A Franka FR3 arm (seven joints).
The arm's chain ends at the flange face. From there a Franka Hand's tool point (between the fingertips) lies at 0.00 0.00 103.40 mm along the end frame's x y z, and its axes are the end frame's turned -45 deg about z.
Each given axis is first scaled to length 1.
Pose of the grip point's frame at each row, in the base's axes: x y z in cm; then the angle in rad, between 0 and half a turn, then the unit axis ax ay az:
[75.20 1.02 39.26 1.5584 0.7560 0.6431 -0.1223]
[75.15 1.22 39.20 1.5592 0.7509 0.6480 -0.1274]
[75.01 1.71 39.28 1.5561 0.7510 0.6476 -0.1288]
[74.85 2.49 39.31 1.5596 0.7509 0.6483 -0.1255]
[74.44 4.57 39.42 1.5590 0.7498 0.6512 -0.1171]
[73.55 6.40 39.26 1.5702 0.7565 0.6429 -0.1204]
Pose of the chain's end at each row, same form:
[69.50 9.64 38.98 1.6180 0.9172 0.2960 0.2665]
[69.43 9.83 38.91 1.6149 0.9163 0.3029 0.2622]
[69.30 10.32 38.96 1.6112 0.9164 0.3026 0.2621]
[69.11 11.09 39.03 1.6167 0.9158 0.3030 0.2635]
[68.60 13.10 39.16 1.6224 0.9131 0.3051 0.2705]
[67.84 15.02 39.10 1.6295 0.9181 0.2958 0.2640]

